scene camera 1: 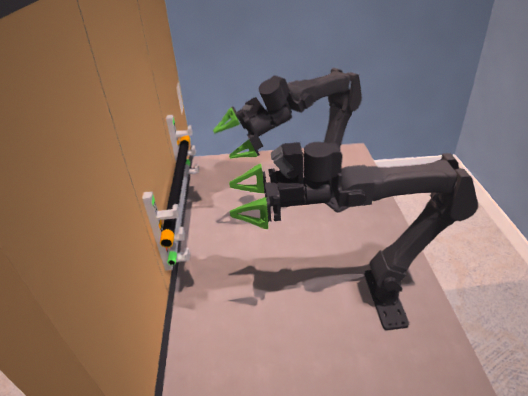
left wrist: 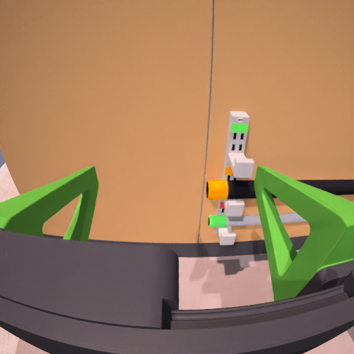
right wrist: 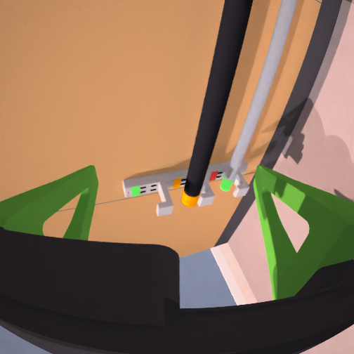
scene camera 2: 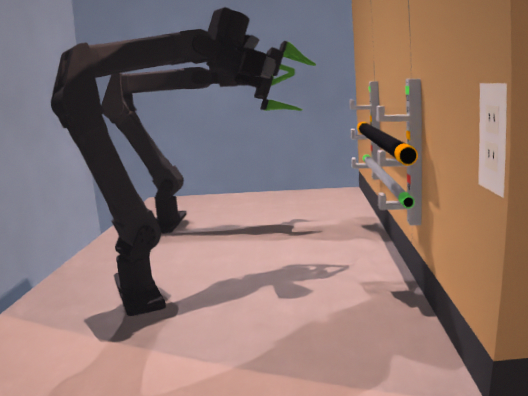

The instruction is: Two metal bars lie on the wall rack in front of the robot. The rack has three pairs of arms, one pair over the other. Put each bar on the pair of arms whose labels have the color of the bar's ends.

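Places are measured from the left arm's base along level axes (x ahead, y left, z up), in millimetres.
Pixels of known places: left gripper, fingertip midpoint: (scene camera 1: 229, 198) (scene camera 2: 294, 72); right gripper, fingertip midpoint: (scene camera 1: 221, 144) (scene camera 2: 308, 87); left arm's base at its link origin: (scene camera 1: 385, 298) (scene camera 2: 168, 222); right arm's base at its link origin: (scene camera 2: 138, 291).
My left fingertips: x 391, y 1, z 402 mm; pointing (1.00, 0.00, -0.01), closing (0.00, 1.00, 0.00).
For each thing: its middle in the pictures, then the offset to it from my left fingertips. "spot": a spot on its surface instead.
- black bar with orange ends, body centre: (scene camera 2: 380, 138) (scene camera 1: 177, 181) dx +169, dy -305, dz -156 mm
- thinner grey bar with green ends, body centre: (scene camera 2: 382, 175) (scene camera 1: 180, 204) dx +174, dy -300, dz -236 mm
- white socket plate at a spot on its surface: (scene camera 2: 492, 175) spot: dx +200, dy -807, dz -142 mm
The black bar with orange ends (scene camera 1: 176, 187) (scene camera 2: 382, 137) (left wrist: 320, 187) (right wrist: 215, 105) lies across the middle pair of arms, labelled orange. The thinner grey bar with green ends (scene camera 1: 184, 197) (scene camera 2: 387, 177) (left wrist: 245, 220) (right wrist: 259, 95) lies below it on the lowest pair, labelled red. The top pair of the rack (scene camera 1: 151, 210) (scene camera 2: 415, 100), labelled green, is empty. My left gripper (scene camera 1: 231, 199) (left wrist: 175, 174) is open and empty, away from the rack. My right gripper (scene camera 1: 223, 144) (scene camera 2: 308, 87) (right wrist: 175, 173) is open and empty, tilted, away from the bars.
The orange-brown wall (scene camera 1: 75, 150) (scene camera 2: 450, 200) carries the rack. A white socket plate (scene camera 2: 492, 175) is on the wall beside the rack's near upright in scene camera 2. A dark strip (scene camera 2: 430, 280) runs along the wall's foot. The two grippers are close together in scene camera 1.
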